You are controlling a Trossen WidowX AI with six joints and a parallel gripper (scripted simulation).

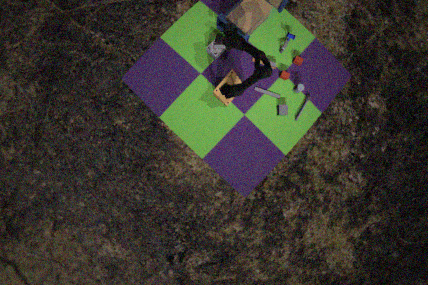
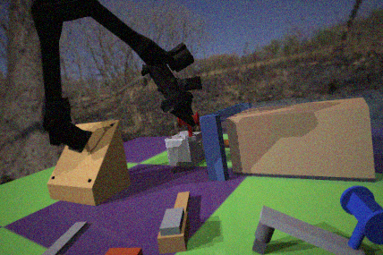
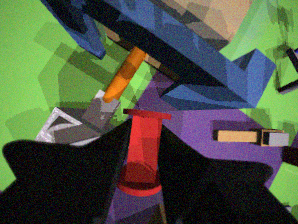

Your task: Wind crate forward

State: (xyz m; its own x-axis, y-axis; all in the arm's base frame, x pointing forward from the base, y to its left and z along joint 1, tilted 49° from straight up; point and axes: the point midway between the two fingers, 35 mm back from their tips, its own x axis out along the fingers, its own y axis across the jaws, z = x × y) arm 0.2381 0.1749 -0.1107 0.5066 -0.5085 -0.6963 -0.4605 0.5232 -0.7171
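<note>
The grey winch lies 110 mm behind my gripper tip, 50 mm to the left of it and 100 mm below it. Round my gripper tip: red grip 10 mm behind, 10 mm to the right; grey bar 20 mm behind, 420 mm to the right, 130 mm below; wood-and-grey block 120 mm ahead, 260 mm to the right, 110 mm below.
</note>
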